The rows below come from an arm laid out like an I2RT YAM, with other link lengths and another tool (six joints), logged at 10 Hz.
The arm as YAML. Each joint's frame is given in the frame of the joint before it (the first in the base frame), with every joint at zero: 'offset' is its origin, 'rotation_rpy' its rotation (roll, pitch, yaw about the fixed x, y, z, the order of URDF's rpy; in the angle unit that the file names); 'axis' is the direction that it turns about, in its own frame. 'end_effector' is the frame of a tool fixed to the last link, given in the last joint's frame.
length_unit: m
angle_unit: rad
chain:
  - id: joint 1
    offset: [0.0, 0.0, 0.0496]
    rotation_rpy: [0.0, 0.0, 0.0]
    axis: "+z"
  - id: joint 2
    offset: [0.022, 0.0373, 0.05]
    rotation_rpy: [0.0, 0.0, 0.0]
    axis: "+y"
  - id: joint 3
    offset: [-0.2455, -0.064, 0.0]
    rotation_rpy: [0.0, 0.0, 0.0]
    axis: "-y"
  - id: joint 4
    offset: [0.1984, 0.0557, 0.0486]
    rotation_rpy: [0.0, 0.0, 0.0]
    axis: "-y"
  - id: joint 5
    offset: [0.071, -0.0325, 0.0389]
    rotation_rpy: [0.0, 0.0, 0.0]
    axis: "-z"
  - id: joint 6
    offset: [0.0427, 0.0, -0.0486]
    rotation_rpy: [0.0, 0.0, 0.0]
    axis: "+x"
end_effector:
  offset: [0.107, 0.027, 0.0]
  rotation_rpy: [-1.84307, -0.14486, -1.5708]
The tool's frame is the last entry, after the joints.
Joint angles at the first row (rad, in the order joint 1, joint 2, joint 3, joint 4, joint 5, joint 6):
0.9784, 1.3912, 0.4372, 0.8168, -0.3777, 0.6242
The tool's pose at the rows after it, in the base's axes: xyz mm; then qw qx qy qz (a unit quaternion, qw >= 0):
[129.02 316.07 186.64 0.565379 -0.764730 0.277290 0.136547]
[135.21 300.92 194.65 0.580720 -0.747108 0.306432 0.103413]
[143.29 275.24 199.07 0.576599 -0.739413 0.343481 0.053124]
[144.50 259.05 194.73 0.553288 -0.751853 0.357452 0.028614]
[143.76 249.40 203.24 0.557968 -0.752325 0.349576 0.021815]
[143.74 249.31 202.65 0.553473 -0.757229 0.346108 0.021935]
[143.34 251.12 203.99 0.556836 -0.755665 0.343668 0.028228]
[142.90 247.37 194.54 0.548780 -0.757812 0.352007 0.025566]
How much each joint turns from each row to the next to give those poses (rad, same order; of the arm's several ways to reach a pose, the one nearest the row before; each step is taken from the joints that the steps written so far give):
0.0217, 0.0093, -0.0338, 0.0758, 0.0692, 0.0415
0.0001, -0.0945, -0.0413, -0.0272, 0.0965, 0.0000
-0.0229, -0.1730, -0.0246, -0.1685, 0.0983, -0.0349
-0.0293, -0.1141, 0.0091, -0.1796, 0.0140, -0.0416
-0.0399, -0.0723, 0.0122, -0.0723, -0.0413, -0.0232
-0.0092, -0.0001, 0.0093, -0.0200, -0.0168, -0.0107
0.0000, 0.0108, 0.0001, 0.0183, -0.0109, 0.0092
0.0000, -0.0093, -0.0292, 0.0000, 0.0138, 0.0000

